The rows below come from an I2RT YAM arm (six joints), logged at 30 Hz.
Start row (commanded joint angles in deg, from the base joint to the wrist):
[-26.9 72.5 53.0 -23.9 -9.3 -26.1]
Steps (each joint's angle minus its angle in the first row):
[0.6 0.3 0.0 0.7 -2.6 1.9]
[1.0 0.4 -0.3 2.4 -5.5 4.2]
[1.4 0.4 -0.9 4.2 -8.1 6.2]
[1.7 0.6 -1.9 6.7 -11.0 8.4]
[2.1 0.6 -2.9 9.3 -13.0 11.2]
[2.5 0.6 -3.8 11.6 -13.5 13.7]
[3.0 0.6 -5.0 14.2 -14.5 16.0]
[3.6 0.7 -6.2 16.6 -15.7 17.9]
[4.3 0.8 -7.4 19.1 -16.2 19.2]
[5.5 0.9 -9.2 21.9 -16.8 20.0]
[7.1 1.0 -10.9 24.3 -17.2 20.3]
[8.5 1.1 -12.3 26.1 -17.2 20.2]
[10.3 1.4 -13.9 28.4 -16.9 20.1]
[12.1 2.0 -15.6 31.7 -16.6 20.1]
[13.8 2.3 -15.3 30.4 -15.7 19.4]
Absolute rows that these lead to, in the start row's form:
[-26.3 72.8 53.0 -23.2 -11.9 -24.2]
[-25.9 72.9 52.7 -21.5 -14.8 -21.9]
[-25.5 72.9 52.1 -19.7 -17.4 -19.9]
[-25.2 73.1 51.1 -17.2 -20.3 -17.7]
[-24.8 73.1 50.1 -14.6 -22.3 -14.9]
[-24.4 73.1 49.2 -12.3 -22.8 -12.4]
[-23.9 73.1 48.0 -9.7 -23.8 -10.1]
[-23.3 73.2 46.8 -7.3 -25.0 -8.2]
[-22.6 73.3 45.6 -4.8 -25.5 -6.9]
[-21.4 73.4 43.8 -2.0 -26.1 -6.1]
[-19.8 73.5 42.1 0.4 -26.5 -5.8]
[-18.4 73.6 40.7 2.2 -26.5 -5.9]
[-16.6 73.9 39.1 4.5 -26.2 -6.0]
[-14.8 74.5 37.4 7.8 -25.9 -6.0]
[-13.1 74.8 37.7 6.5 -25.0 -6.7]

